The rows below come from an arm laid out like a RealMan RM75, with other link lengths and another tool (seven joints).
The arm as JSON. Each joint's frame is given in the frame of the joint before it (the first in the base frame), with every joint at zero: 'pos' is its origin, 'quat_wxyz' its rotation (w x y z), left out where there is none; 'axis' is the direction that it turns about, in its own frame. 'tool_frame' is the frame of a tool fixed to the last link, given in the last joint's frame.
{
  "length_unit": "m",
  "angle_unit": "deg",
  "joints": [
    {
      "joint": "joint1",
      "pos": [
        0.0,
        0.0,
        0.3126
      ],
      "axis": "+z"
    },
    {
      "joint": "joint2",
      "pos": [
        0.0,
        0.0,
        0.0
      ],
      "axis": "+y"
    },
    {
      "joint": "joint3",
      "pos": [
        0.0,
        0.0,
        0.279
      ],
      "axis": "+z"
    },
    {
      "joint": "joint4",
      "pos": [
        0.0,
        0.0,
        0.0
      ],
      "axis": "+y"
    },
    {
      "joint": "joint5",
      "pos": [
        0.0,
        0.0,
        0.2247
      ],
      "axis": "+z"
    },
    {
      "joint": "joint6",
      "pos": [
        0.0,
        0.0,
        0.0
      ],
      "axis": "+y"
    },
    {
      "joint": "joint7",
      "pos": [
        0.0,
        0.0,
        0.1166
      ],
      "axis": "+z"
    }
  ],
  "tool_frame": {
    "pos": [
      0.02,
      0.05,
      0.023
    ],
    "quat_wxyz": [
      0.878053,
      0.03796,
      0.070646,
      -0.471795
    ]
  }
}
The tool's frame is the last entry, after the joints.
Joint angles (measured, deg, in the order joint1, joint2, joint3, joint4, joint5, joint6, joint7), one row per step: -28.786 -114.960 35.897 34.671 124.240 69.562 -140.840; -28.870 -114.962 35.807 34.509 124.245 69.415 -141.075; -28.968 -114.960 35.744 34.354 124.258 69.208 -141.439; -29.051 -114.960 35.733 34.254 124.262 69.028 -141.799; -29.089 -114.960 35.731 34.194 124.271 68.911 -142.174; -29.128 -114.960 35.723 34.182 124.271 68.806 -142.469; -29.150 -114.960 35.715 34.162 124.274 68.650 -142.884; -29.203 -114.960 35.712 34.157 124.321 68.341 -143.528; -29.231 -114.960 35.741 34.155 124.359 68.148 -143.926; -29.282 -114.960 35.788 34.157 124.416 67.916 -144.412; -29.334 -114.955 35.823 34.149 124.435 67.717 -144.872; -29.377 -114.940 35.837 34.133 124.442 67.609 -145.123; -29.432 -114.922 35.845 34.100 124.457 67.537 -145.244; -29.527 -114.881 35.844 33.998 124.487 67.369 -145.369; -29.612 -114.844 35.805 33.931 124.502 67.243 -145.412
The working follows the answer.
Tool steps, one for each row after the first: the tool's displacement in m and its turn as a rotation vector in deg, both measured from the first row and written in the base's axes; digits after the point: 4 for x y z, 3 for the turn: -0.0002 0.0006 -0.0002 0.070 -0.177 0.295; -0.0004 0.0015 -0.0003 0.161 -0.365 0.691; -0.0005 0.0023 -0.0004 0.231 -0.521 1.037; -0.0007 0.0028 -0.0003 0.270 -0.690 1.391; -0.0008 0.0034 -0.0002 0.342 -0.804 1.648; -0.0011 0.0040 0.0001 0.443 -0.958 2.046; -0.0017 0.0051 0.0005 0.630 -1.108 2.655; -0.0020 0.0058 0.0007 0.720 -1.179 3.024; -0.0024 0.0067 0.0009 0.815 -1.253 3.448; -0.0026 0.0075 0.0011 0.917 -1.367 3.845; -0.0027 0.0081 0.0013 0.978 -1.432 4.054; -0.0026 0.0085 0.0014 1.003 -1.447 4.142; -0.0026 0.0093 0.0015 1.065 -1.422 4.272; -0.0026 0.0099 0.0017 1.154 -1.389 4.323
Tool pose at each row, in the base's axes (x y z in m, rotation vector in deg; rounded; the steps above come from the unrounded poses): -0.3221 0.3874 0.1089 -33.798 -152.597 -49.630; -0.3222 0.3880 0.1087 -33.325 -152.734 -49.731; -0.3224 0.3889 0.1086 -32.702 -152.874 -49.836; -0.3225 0.3897 0.1085 -32.163 -152.992 -49.910; -0.3228 0.3902 0.1086 -31.616 -153.140 -49.950; -0.3228 0.3908 0.1087 -31.210 -153.212 -50.028; -0.3232 0.3914 0.1090 -30.590 -153.308 -50.126; -0.3238 0.3925 0.1094 -29.660 -153.357 -50.271; -0.3241 0.3932 0.1096 -29.108 -153.381 -50.317; -0.3244 0.3941 0.1098 -28.477 -153.404 -50.355; -0.3246 0.3950 0.1100 -27.871 -153.455 -50.431; -0.3247 0.3955 0.1102 -27.548 -153.481 -50.481; -0.3247 0.3960 0.1103 -27.416 -153.482 -50.496; -0.3247 0.3967 0.1104 -27.231 -153.427 -50.524; -0.3246 0.3973 0.1106 -27.149 -153.345 -50.606

